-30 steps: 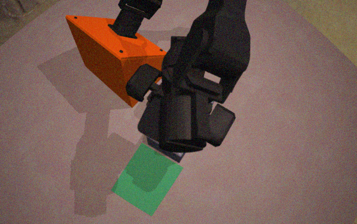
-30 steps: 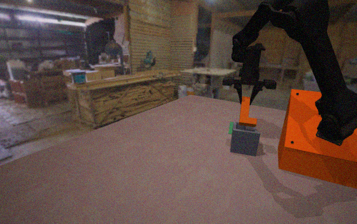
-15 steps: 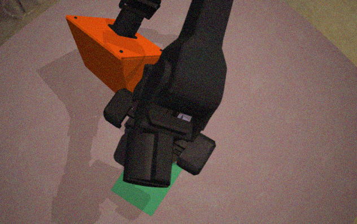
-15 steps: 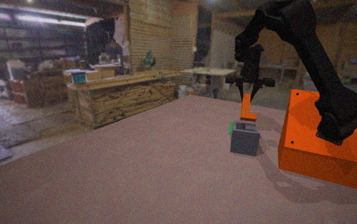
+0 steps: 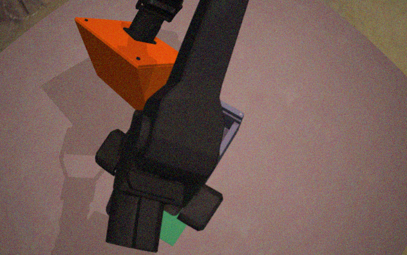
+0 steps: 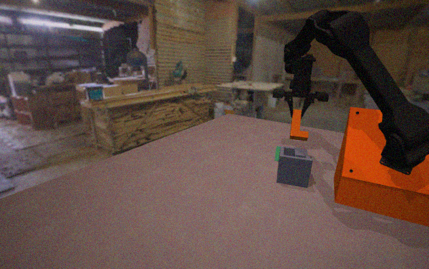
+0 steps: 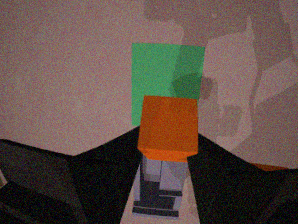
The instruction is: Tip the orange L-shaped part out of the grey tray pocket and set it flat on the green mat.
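The mat is 17 cm below my gripper tip. Round my gripper tip: orange L-shaped part 2 cm behind, 2 cm to the left, 3 cm below.
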